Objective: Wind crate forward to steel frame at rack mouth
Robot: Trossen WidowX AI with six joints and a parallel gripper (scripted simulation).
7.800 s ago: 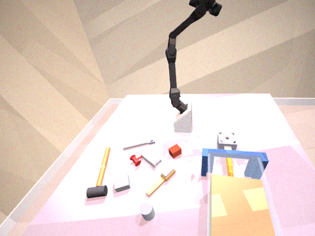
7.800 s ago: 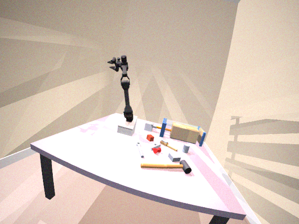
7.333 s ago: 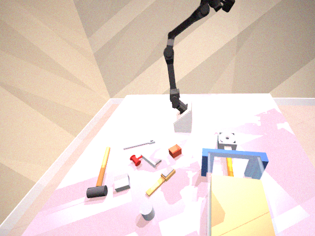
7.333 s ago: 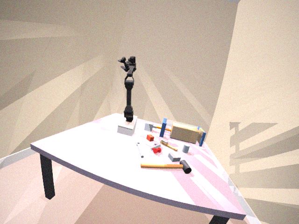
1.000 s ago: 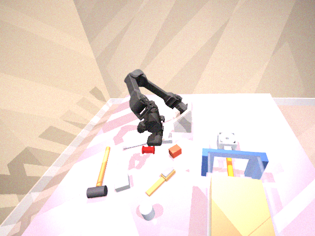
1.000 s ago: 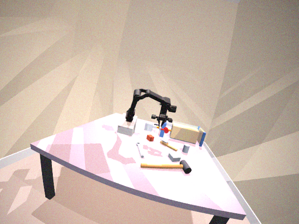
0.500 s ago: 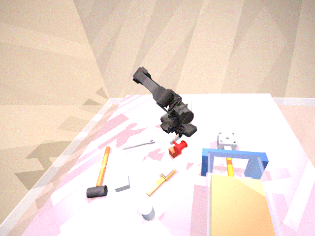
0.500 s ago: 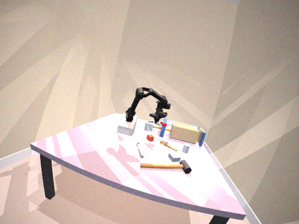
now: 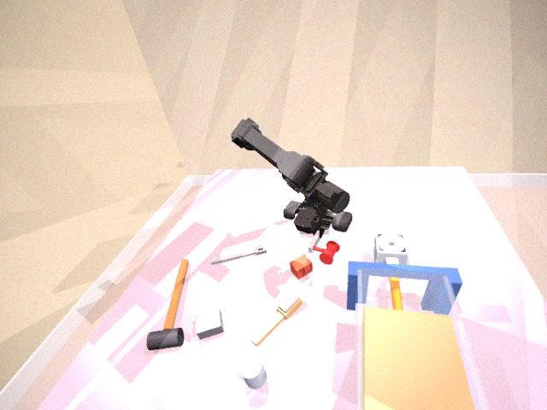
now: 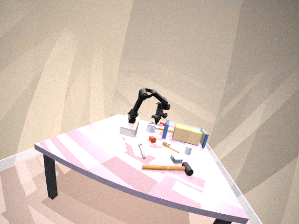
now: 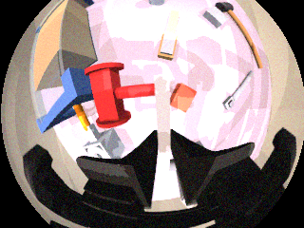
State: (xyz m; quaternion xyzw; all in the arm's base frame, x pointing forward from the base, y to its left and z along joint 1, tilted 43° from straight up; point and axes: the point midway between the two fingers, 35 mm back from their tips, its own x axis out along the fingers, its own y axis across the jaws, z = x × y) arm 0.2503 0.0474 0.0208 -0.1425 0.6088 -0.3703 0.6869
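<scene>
Right now my gripper tip is 6 cm short of the red knob and 2 cm to the right of it. Also, from my gripper tip: brush 18 cm ahead, 11 cm to the right, 14 cm below; then frame 10 cm ahead, 21 cm to the left, 6 cm below; then crank handle 1 cm ahead.
</scene>
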